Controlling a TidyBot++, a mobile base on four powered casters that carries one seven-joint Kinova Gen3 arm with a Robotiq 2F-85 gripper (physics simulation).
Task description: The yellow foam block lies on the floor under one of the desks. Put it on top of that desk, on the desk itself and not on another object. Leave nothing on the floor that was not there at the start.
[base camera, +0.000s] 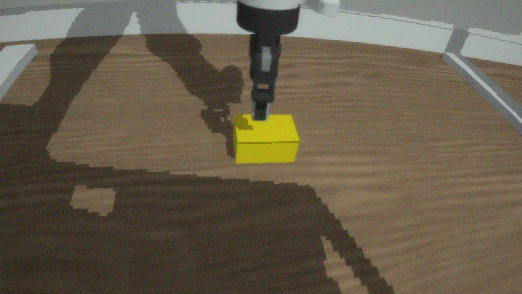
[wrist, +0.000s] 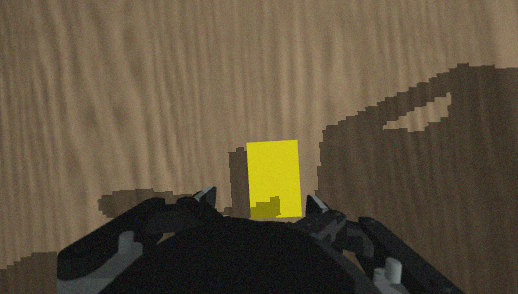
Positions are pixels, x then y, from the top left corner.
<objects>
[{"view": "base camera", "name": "my gripper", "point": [259,99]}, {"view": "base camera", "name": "yellow foam block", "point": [275,140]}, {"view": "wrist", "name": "my gripper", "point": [260,200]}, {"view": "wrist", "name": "yellow foam block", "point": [273,167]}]
</objects>
